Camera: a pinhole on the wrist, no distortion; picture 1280 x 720 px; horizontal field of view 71.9 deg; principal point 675.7 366.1 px. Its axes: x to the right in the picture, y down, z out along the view. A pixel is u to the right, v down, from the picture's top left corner.
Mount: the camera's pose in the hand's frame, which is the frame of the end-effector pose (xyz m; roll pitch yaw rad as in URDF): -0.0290 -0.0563 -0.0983 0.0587 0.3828 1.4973
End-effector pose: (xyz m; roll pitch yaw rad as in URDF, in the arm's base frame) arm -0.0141 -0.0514 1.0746 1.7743 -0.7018 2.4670
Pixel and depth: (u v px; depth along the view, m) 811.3 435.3 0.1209
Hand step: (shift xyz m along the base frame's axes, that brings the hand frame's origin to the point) 0.0235 -0.0081 -0.0137
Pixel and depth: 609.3 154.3 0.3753
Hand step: 0.1049 0.2479 0.0544
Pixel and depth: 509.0 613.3 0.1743
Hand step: 0.0673 0.0394 -0.0674
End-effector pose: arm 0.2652 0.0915 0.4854 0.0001 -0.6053 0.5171
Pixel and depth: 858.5 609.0 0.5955
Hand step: -0.4449 0.0832 0.2668
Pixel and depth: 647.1 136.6 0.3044
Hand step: -0.0560 0.0129 0.1932
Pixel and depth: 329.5 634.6 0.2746
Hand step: -0.1445 -0.1364 0.1106
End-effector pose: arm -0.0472 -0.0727 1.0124 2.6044 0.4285 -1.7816
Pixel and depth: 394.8 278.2 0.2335
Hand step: -0.0266 0.0589 -0.1359
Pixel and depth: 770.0 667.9 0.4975
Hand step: -0.2907 0.2901 -0.1225
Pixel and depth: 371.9 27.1 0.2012
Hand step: -0.0106 -0.0022 -0.1358
